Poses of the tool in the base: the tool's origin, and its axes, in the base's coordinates. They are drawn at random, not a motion.
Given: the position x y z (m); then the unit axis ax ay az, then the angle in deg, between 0 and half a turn.
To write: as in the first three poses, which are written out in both.
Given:
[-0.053 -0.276 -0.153 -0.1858 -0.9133 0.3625 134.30]
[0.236 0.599 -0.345 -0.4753 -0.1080 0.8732 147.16]
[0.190 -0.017 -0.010 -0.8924 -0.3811 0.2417 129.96]
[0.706 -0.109 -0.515 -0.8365 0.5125 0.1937 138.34]
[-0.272 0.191 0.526 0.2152 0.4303 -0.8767 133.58]
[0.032 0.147 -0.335 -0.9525 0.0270 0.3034 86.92]
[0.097 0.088 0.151 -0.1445 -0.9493 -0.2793 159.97]
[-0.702 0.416 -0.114 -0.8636 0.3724 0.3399 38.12]
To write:
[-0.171 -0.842 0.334 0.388 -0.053 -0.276 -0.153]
[-0.456 -0.104 0.838 0.283 0.236 0.599 -0.345]
[-0.809 -0.345 0.219 0.423 0.190 -0.017 -0.010]
[-0.782 0.479 0.181 0.356 0.706 -0.109 -0.515]
[0.198 0.395 -0.806 0.394 -0.272 0.191 0.526]
[-0.655 0.019 0.209 0.726 0.032 0.147 -0.335]
[-0.142 -0.935 -0.275 0.174 0.097 0.088 0.151]
[-0.282 0.122 0.111 0.945 -0.702 0.416 -0.114]

